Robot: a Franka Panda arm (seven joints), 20 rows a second.
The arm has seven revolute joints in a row. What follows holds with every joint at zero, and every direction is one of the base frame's. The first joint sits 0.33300 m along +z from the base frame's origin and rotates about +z. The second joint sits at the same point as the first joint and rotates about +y. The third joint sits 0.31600 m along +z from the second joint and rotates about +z. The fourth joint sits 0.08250 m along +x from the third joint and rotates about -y. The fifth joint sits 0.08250 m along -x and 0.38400 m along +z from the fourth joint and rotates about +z. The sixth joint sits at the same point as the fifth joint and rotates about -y. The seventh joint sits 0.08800 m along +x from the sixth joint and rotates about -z. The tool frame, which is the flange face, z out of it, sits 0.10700 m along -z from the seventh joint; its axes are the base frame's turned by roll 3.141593, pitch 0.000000 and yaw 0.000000 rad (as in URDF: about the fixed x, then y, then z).
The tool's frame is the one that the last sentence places.
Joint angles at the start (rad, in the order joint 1, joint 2, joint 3, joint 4, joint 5, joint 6, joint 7): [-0.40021, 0.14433, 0.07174, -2.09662, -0.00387, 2.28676, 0.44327]
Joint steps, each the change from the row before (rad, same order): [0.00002, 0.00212, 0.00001, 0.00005, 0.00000, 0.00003, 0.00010]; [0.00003, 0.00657, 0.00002, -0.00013, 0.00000, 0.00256, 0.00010]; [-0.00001, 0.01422, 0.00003, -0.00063, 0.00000, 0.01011, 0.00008]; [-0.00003, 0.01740, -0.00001, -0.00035, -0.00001, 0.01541, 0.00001]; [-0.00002, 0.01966, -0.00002, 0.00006, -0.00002, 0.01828, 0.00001]
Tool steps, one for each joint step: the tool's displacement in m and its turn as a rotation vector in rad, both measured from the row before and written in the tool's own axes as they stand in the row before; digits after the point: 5 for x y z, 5 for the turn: [0.00001, -0.00001, 0.00119, -0.00073, -0.00191, 0.00009]; [0.00019, -0.00008, 0.00358, -0.00133, -0.00393, 0.00012]; [0.00075, -0.00028, 0.00751, -0.00107, -0.00469, 0.00022]; [0.00125, -0.00046, 0.00876, 0.00015, -0.00261, 0.00025]; [0.00148, -0.00055, 0.00966, 0.00073, -0.00175, 0.00030]
